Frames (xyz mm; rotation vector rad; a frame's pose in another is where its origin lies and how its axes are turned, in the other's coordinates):
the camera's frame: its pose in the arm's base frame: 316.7 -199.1 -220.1 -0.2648 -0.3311 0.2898
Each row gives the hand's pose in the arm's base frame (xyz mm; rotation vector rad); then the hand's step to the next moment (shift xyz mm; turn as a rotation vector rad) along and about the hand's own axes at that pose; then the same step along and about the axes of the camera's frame.
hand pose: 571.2 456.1 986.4 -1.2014 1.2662 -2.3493
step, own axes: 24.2 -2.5 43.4 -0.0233 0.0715 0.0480
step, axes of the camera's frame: 11.6 -46.9 12.1 -0.0001 -0.0481 -0.0752
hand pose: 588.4 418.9 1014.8 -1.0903 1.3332 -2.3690
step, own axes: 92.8 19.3 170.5 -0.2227 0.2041 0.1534
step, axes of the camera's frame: 14.4 -192.9 24.9 0.1111 -0.0806 -0.3098
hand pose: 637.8 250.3 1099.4 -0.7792 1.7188 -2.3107
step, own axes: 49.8 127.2 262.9 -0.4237 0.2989 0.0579
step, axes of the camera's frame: -46.3 -264.0 -126.1 0.2038 0.0695 -0.4752
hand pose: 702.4 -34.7 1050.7 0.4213 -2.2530 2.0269
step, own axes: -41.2 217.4 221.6 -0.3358 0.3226 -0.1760
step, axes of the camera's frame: -120.9 -107.6 -268.1 0.1739 0.2923 -0.3635
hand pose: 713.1 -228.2 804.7 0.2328 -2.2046 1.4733
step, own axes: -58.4 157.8 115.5 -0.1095 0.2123 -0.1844
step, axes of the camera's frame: -109.5 24.9 -170.4 0.0892 0.2579 -0.1288
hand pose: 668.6 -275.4 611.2 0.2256 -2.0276 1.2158
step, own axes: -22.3 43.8 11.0 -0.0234 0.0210 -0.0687
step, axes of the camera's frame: -20.8 26.0 -37.8 0.0538 0.0515 -0.0124
